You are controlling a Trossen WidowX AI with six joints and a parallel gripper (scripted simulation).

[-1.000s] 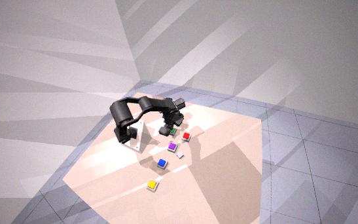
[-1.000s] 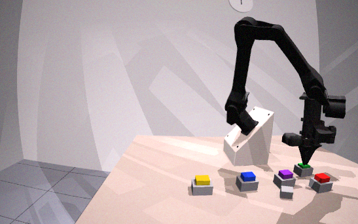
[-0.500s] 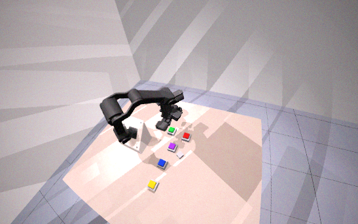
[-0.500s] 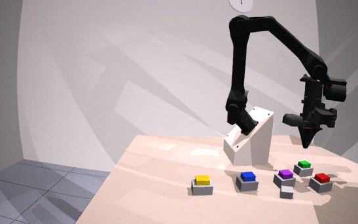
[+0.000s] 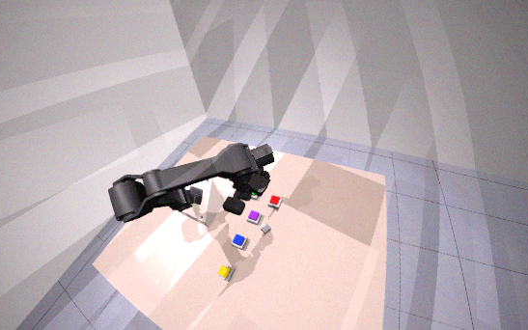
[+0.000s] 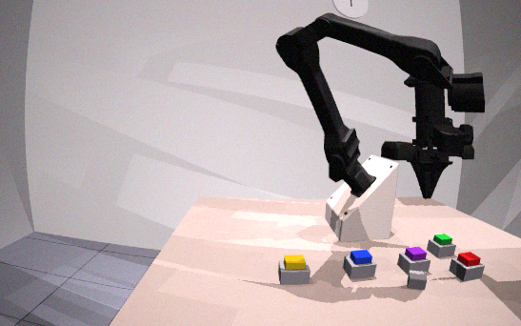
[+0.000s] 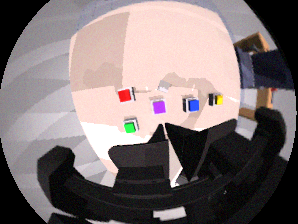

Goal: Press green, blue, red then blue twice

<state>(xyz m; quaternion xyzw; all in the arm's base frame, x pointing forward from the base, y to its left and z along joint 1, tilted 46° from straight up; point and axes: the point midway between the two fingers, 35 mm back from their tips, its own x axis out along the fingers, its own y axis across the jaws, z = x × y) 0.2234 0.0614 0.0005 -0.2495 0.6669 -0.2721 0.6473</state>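
Right now the blue button is 120 mm to the right of my gripper tip, 110 mm below it and 10 mm behind it. From my gripper tip the other things lie so: red button 110 mm below, 90 mm to the left, 60 mm ahead; small grey block 130 mm below, 70 mm ahead, 30 mm to the right; purple button 110 mm below, 10 mm to the right, 10 mm ahead.
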